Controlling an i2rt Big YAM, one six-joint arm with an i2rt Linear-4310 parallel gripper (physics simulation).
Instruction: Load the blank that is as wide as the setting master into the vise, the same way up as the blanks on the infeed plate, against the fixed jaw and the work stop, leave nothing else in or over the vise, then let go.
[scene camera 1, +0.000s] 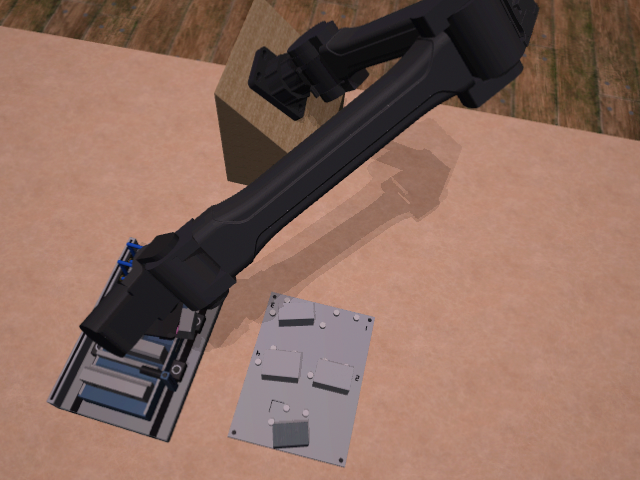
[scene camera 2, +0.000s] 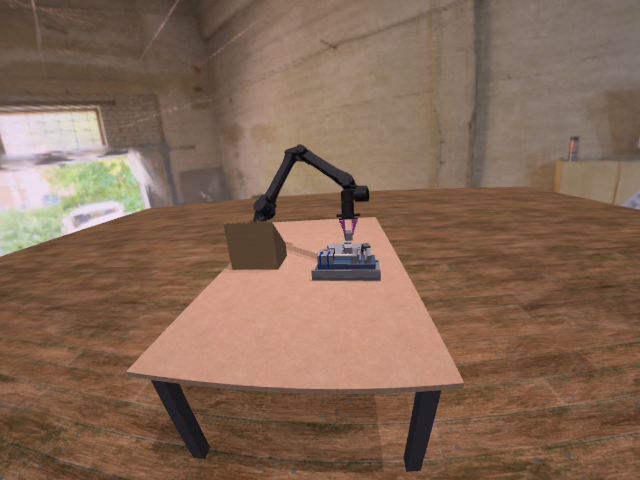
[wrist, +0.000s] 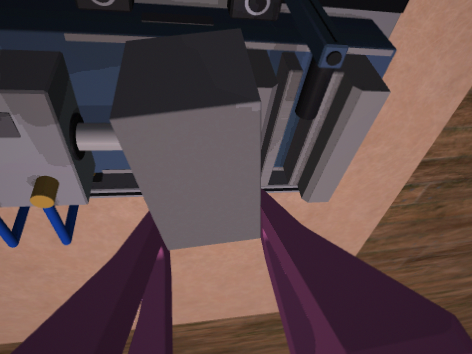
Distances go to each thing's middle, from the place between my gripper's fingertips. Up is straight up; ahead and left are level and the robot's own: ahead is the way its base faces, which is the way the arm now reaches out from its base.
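My hand is 160 mm above the grey infeed plate (scene camera 1: 331, 417) and 220 mm to the right of it. The darker block (scene camera 1: 285, 435), meanwhile, sits 140 mm below my hand, 110 mm ahead of it and 220 mm to the left of it.
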